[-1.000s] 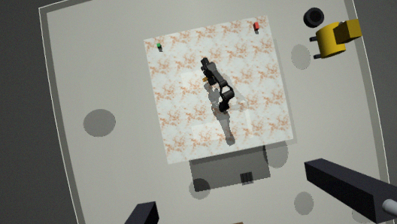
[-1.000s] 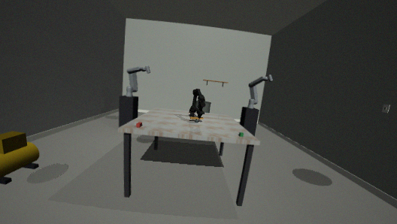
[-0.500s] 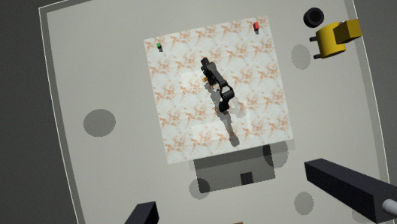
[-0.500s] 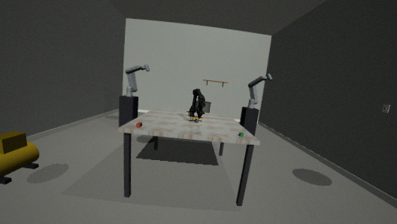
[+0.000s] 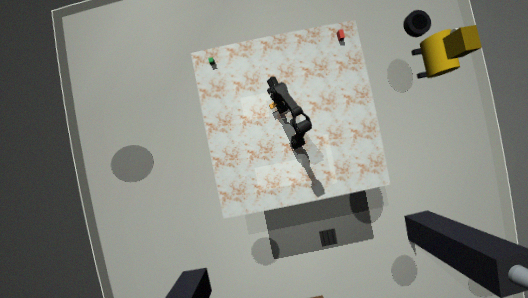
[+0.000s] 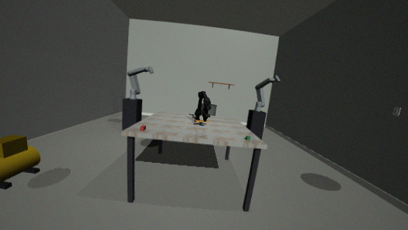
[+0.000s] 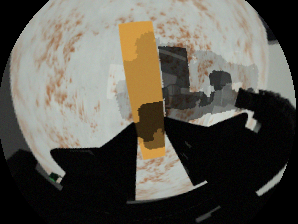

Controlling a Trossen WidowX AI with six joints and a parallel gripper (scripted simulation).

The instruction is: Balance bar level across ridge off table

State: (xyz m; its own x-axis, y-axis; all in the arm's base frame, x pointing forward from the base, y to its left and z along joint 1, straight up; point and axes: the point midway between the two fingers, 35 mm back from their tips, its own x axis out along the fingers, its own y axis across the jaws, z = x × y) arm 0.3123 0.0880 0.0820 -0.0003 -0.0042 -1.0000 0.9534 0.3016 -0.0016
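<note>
My gripper tip is 10 mm short of the orange bar and 30 mm to the left of it. Round my gripper tip: small green cube: 430 mm ahead, 410 mm to the left, 30 mm below; then small red cube: 430 mm ahead, 590 mm to the right, 30 mm below.
</note>
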